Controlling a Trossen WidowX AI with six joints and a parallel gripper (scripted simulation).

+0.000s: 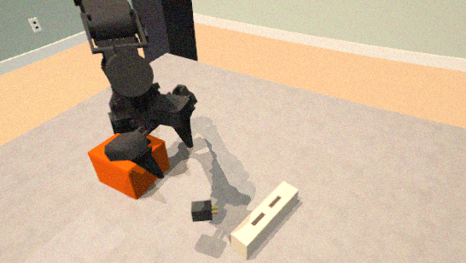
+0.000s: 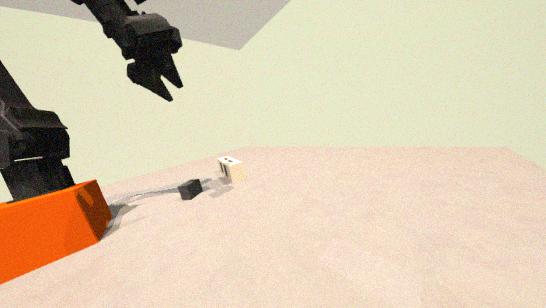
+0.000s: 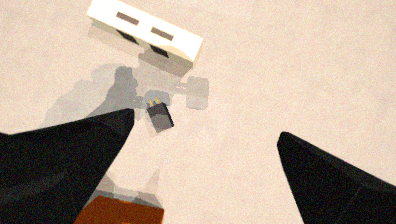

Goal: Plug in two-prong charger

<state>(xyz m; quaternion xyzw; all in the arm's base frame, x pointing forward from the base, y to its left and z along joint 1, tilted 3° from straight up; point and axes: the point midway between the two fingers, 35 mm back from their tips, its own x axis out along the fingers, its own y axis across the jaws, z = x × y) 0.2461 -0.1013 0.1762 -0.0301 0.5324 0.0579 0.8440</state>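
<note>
Right now my gripper tip is 10 mm past the black two-prong charger, 70 mm to the right of it and 230 mm above it.
</note>
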